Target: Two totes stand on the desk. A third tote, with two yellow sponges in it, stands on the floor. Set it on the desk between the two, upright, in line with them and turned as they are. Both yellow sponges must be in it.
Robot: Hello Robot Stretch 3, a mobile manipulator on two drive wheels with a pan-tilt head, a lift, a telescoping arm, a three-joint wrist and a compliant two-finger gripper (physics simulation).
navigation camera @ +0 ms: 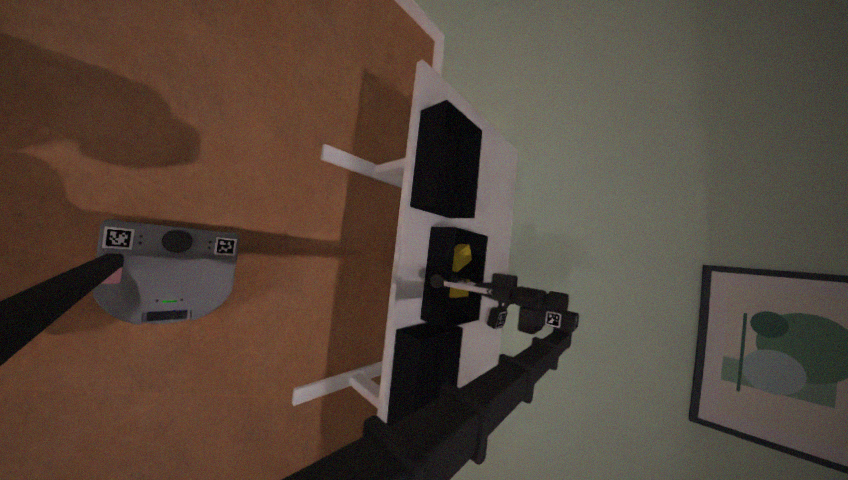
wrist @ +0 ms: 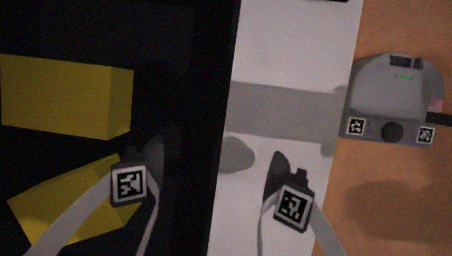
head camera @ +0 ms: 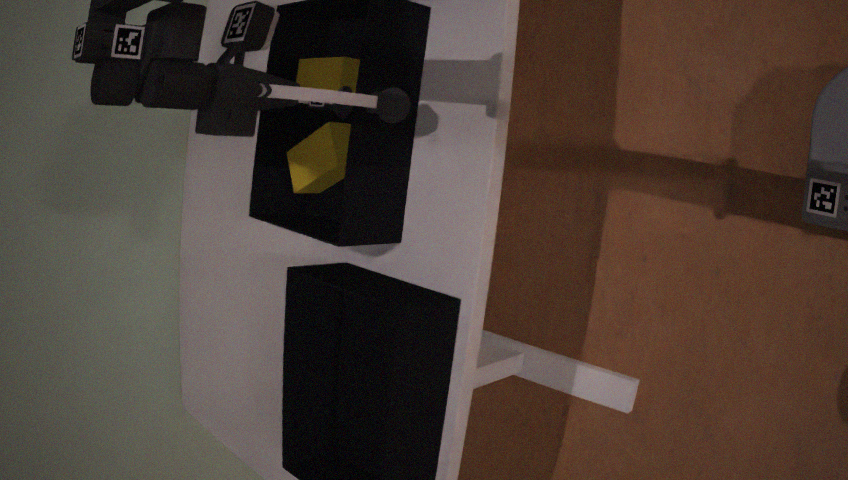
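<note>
The sponge tote (head camera: 374,202) (navigation camera: 438,255) (wrist: 190,215) is black and stands upright on the white desk between a tote (head camera: 368,368) (navigation camera: 446,160) on one side and another tote (navigation camera: 416,368) on the other. Its sides look roughly parallel to theirs; its near side looks farther from the desk's near edge. One yellow sponge (head camera: 327,70) (navigation camera: 459,292) (wrist: 55,97) and a second, tilted yellow sponge (head camera: 321,157) (navigation camera: 461,255) (wrist: 50,197) are inside it. My gripper (head camera: 367,102) (navigation camera: 445,283) (wrist: 216,162) is open over its near side, one finger on each side of the wall in the wrist view.
The desk (head camera: 220,255) (navigation camera: 496,172) (wrist: 295,45) stands along a green wall, its white legs reaching over the brown floor. My base (head camera: 833,154) (navigation camera: 172,285) (wrist: 390,95) is on the floor in front. My arm (navigation camera: 440,422) passes above one outer tote. A framed picture (navigation camera: 702,344) hangs on the wall.
</note>
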